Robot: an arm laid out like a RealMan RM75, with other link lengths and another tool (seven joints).
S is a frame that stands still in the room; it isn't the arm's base.
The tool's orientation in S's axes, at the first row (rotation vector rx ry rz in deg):
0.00 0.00 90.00
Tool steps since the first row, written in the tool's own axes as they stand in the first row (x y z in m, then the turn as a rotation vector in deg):
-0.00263 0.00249 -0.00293 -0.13 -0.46 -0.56
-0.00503 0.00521 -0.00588 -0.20 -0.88 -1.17
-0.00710 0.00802 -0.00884 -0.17 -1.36 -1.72
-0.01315 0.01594 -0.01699 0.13 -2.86 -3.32
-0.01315 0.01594 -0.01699 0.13 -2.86 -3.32
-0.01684 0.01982 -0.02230 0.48 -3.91 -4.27
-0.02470 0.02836 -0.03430 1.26 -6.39 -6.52
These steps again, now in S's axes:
-0.00249 -0.00263 -0.00293 0.46 -0.13 -0.56
-0.00521 -0.00503 -0.00588 0.88 -0.20 -1.17
-0.00802 -0.00710 -0.00884 1.36 -0.17 -1.72
-0.01594 -0.01315 -0.01699 2.86 0.13 -3.32
-0.01594 -0.01315 -0.01699 2.86 0.13 -3.32
-0.01982 -0.01684 -0.02230 3.91 0.48 -4.27
-0.02836 -0.02470 -0.03430 6.39 1.26 -6.52

